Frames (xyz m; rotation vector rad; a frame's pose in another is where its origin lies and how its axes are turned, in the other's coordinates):
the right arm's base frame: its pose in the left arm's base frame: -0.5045 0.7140 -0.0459 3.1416 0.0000 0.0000
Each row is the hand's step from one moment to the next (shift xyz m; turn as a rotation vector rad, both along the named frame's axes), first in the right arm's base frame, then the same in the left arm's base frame.
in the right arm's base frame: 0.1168 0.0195 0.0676 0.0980 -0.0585 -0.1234
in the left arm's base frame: 0.1168 -0.0195 -0.0676 0.0980 0.0585 0.1234
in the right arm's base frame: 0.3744 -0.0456 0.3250 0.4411 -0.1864 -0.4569
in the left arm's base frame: 0.3744 0.0456 -0.3250 0.4411 0.1864 0.4569
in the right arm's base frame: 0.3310 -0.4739 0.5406 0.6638 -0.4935 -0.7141
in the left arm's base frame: 0.3310 0.4739 -0.5406 0.6638 0.4935 0.7141
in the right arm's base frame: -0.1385 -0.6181 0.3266 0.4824 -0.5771 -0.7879
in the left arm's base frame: -0.1385 0.6181 -0.3266 0.4824 0.5771 0.7879
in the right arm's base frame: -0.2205 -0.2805 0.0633 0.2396 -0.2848 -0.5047
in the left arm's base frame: -0.2205 0.2805 -0.0633 0.2396 0.2848 0.5047
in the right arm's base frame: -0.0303 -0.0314 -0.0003 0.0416 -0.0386 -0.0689
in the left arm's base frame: -0.0303 0.0314 0.0003 0.0416 0.0386 0.0689
